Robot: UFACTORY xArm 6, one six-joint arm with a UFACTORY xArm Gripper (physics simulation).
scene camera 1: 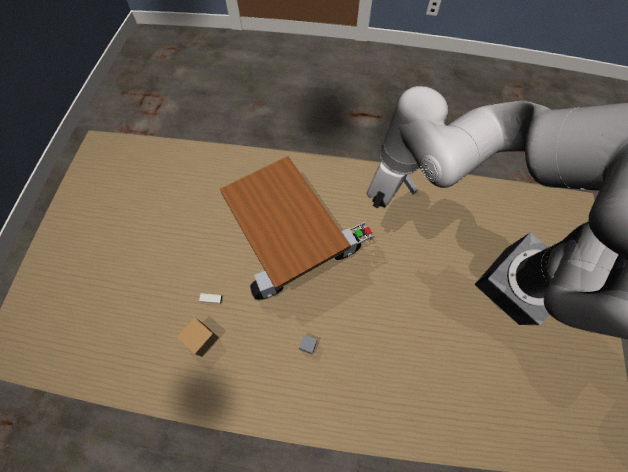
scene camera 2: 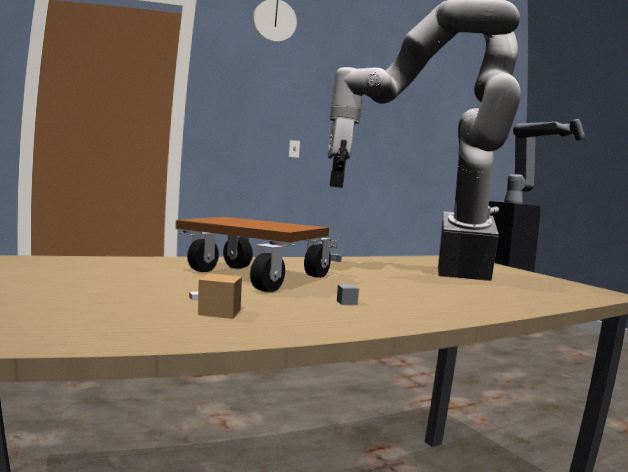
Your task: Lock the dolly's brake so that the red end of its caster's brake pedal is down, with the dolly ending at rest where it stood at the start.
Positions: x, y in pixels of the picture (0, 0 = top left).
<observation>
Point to an orange-brown block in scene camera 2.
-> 219, 295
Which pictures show the gripper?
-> Scene camera 1 and scene camera 2: all of them.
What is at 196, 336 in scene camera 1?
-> An orange-brown block.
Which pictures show the dolly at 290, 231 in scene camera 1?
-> Scene camera 1 and scene camera 2: all of them.
</observation>
